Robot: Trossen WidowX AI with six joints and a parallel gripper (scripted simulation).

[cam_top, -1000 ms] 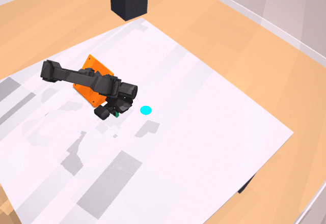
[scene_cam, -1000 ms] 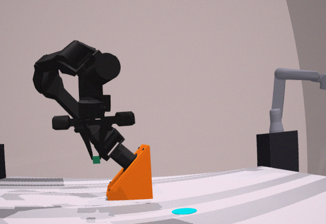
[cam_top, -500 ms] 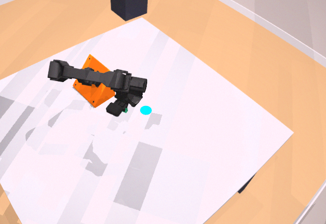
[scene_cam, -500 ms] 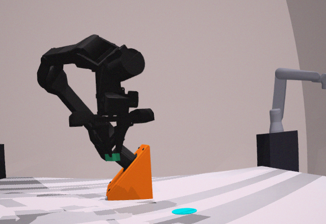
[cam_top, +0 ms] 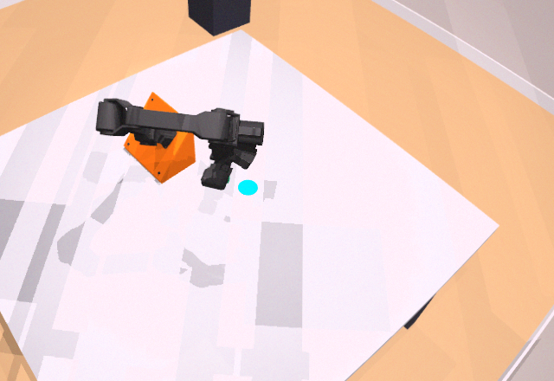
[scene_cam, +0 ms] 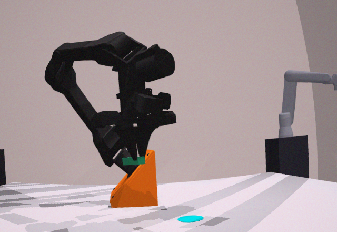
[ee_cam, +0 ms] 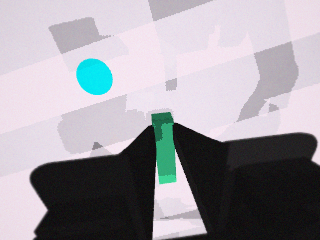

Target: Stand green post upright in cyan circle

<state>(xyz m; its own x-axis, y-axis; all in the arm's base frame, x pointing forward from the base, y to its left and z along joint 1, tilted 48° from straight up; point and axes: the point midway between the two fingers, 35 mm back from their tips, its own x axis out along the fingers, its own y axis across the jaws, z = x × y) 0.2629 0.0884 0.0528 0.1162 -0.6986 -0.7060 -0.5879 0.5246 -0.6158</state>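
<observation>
My gripper tip is now 2 cm past the green post and 1 cm to the left of it. Also, from my gripper tip: cyan circle (15 cm below, 11 cm to the left, 3 cm behind).
</observation>
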